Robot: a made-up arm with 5 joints.
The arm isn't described. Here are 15 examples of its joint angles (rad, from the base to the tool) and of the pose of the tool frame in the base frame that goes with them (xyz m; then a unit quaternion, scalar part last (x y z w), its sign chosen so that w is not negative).
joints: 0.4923 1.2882 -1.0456 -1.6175 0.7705
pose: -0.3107 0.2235 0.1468 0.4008 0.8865 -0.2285 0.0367
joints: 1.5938 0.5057 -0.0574 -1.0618 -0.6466
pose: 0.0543 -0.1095 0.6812 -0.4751 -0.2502 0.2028 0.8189
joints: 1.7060 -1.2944 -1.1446 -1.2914 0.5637
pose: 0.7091 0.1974 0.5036 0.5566 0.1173 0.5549 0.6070
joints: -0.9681 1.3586 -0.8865 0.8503 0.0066
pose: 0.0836 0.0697 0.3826 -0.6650 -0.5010 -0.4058 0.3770
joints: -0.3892 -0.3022 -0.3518 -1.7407 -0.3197
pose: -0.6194 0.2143 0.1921 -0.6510 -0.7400 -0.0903 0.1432
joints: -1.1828 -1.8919 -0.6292 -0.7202 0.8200
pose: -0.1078 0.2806 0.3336 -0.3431 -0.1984 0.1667 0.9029
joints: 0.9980 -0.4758 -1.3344 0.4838 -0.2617
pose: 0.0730 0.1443 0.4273 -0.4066 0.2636 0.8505 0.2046
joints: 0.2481 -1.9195 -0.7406 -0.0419 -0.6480
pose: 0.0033 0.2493 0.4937 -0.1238 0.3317 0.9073 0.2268
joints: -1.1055 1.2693 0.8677 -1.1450 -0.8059
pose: 0.3367 -0.1315 0.0702 0.0475 0.8817 0.4528 0.1242
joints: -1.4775 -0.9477 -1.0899 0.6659 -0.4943
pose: 0.1041 0.0988 -0.0160 -0.8045 0.4043 0.0502 0.4323
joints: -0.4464 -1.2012 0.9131 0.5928 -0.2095
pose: -0.3308 0.1857 -0.0488 0.0722 0.1942 0.2042 0.9567
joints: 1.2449 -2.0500 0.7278 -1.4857 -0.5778
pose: 0.7770 -0.0564 0.5873 -0.3538 0.4788 0.6249 0.5051
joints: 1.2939 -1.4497 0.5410 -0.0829 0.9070
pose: 0.1228 -0.2333 0.7118 0.1098 0.7928 -0.0888 0.5929
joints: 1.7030 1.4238 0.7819 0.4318 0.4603
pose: 0.2045 0.3031 -0.0323 0.5161 -0.1384 0.0272 0.8448
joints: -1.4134 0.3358 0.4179 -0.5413 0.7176
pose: 0.1365 -0.1407 0.0360 -0.1593 -0.9759 0.0921 0.1175
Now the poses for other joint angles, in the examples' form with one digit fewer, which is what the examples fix.
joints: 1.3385 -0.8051 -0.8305 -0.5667 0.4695
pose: 0.378 0.089 0.588 0.132 0.170 0.664 0.716
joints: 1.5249 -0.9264 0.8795 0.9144 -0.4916
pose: -0.104 0.038 0.767 0.554 0.660 0.396 0.317
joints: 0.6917 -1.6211 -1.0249 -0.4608 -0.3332
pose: 0.204 0.319 0.611 -0.065 0.114 0.930 0.342
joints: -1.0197 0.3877 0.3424 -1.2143 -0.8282
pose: -0.078 0.023 -0.227 -0.500 -0.678 -0.539 0.014
